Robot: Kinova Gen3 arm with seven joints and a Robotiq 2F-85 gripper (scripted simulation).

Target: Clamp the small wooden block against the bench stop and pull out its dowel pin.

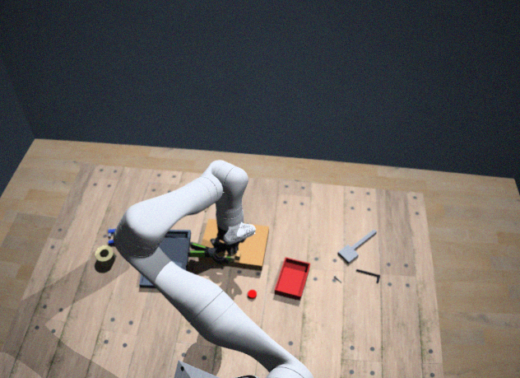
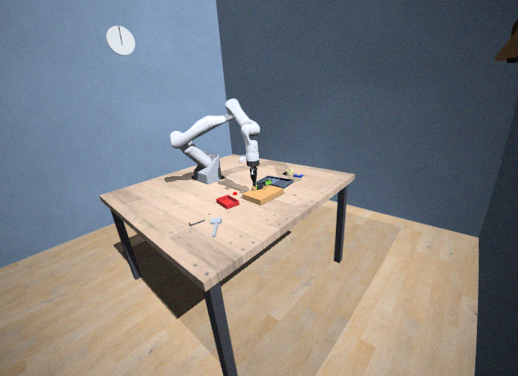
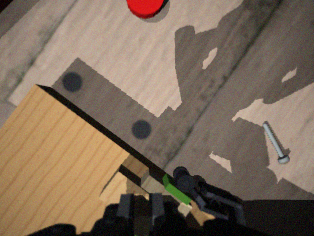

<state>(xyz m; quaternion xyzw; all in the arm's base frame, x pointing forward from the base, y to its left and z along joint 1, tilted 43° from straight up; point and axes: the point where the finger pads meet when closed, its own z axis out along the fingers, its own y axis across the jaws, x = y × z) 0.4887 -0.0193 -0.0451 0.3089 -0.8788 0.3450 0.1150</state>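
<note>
Now: hand 2 cm above the dowel pin. From my hand the other things lie so: bench board: 6 cm ahead, 1 cm to the left, 5 cm below; then wooden block: 4 cm below; then red disc: 10 cm behind, 8 cm to the right, 7 cm below.
</note>
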